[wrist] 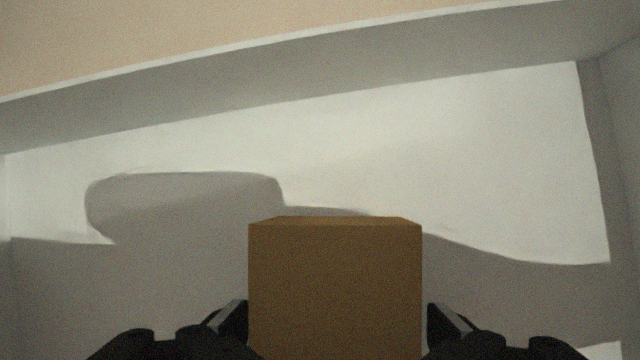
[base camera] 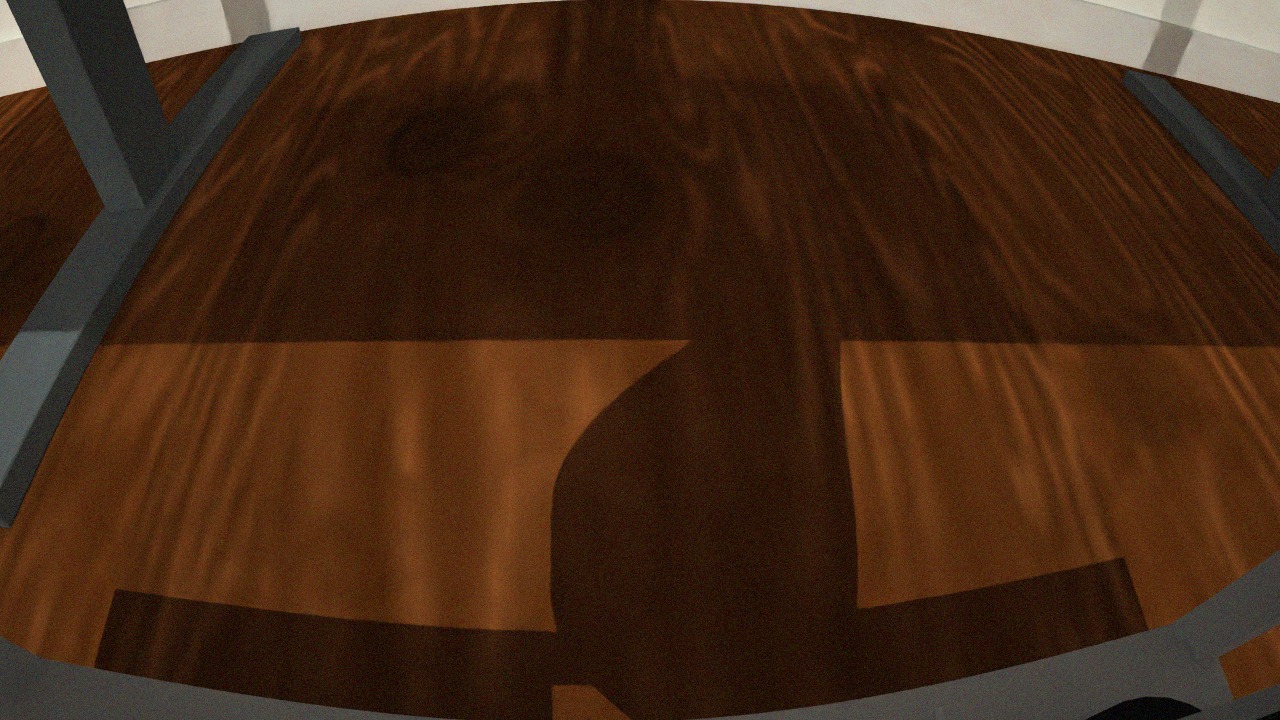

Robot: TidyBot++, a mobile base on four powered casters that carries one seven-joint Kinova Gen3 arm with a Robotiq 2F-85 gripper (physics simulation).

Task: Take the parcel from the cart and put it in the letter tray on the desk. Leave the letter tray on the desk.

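Places are measured from the arm's base along level axes (x ahead, y left, z up), in centimetres.
Where they show: gripper, fingertip midpoint: [wrist: 337,322].
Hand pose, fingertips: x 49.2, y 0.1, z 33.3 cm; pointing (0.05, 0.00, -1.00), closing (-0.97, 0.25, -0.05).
Things, the pixels of their top centre, and the offset from my fingertips. "*": a spot on its surface instead. Level surfaces: height alone.
- brown cardboard parcel, middle of its top: [wrist: 333,355] dx -0.2, dy -0.5, dz +4.3 cm
- grey letter tray, surface spot: [wrist: 349,74] * dx -3.3, dy -10.8, dz +1.7 cm
- beige surface, its level: dz -1.0 cm
In the wrist view a brown cardboard parcel [wrist: 333,273] stands upright on the pale floor of the grey letter tray [wrist: 349,74], whose far wall runs across the top of the view. My gripper [wrist: 337,322] is open. Its two dark fingers stand on either side of the parcel's lower part, with a small gap on each side. The parcel hides the space between the fingertips. Neither the parcel, the tray nor the gripper shows in the base camera view.
The base camera shows a dark wooden floor with broad shadows. A grey desk leg and bar [base camera: 93,149] stand at the left, and another grey bar [base camera: 1204,149] at the right. A beige surface [wrist: 193,27] lies beyond the tray wall.
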